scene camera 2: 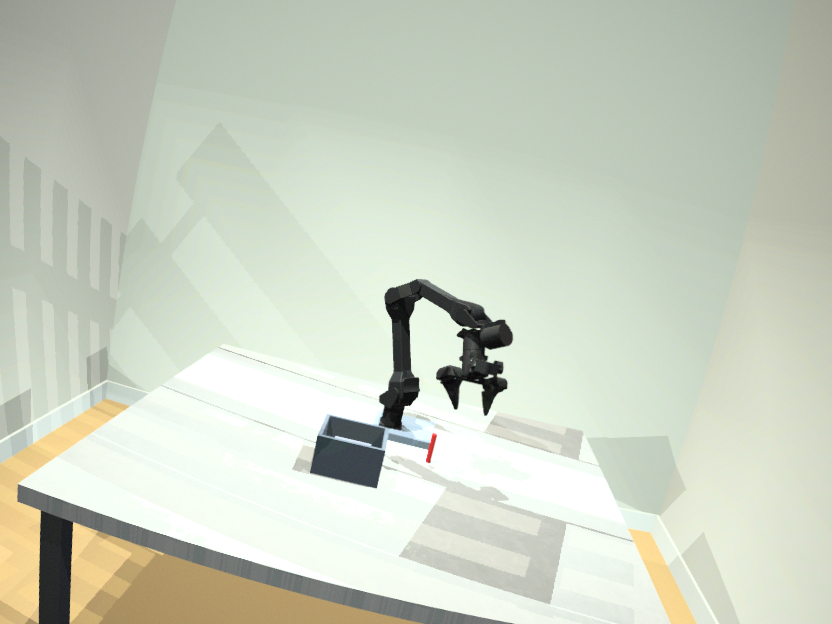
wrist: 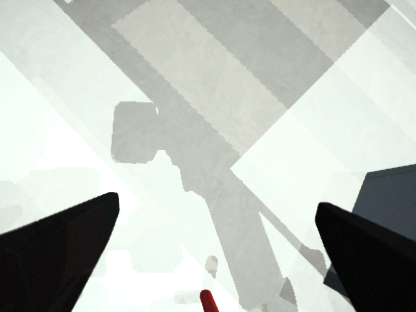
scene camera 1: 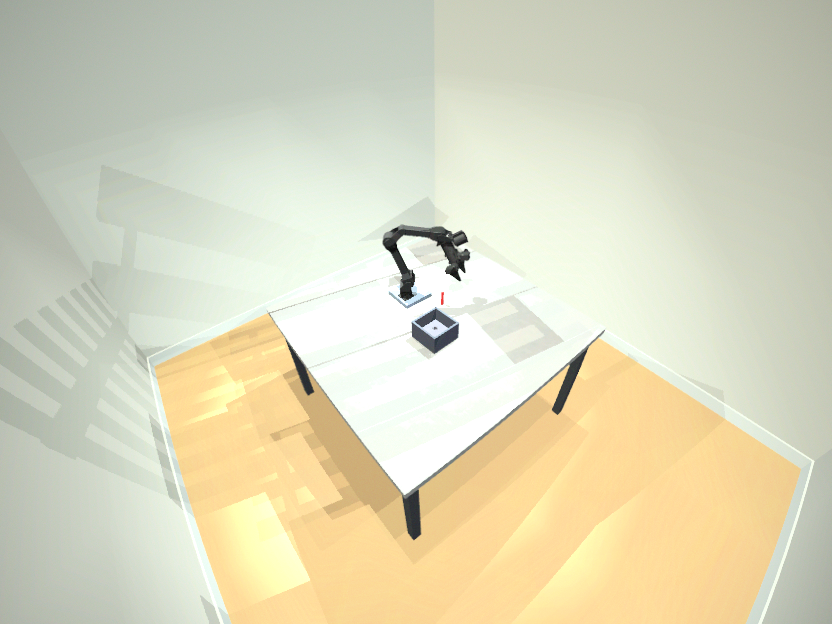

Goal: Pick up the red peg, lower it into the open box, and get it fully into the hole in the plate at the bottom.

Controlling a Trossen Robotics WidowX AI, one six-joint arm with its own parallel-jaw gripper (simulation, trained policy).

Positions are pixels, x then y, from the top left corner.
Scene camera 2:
gripper: 471,412
grey box: 334,458
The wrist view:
gripper: 218,206
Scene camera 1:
grey box: 434,344
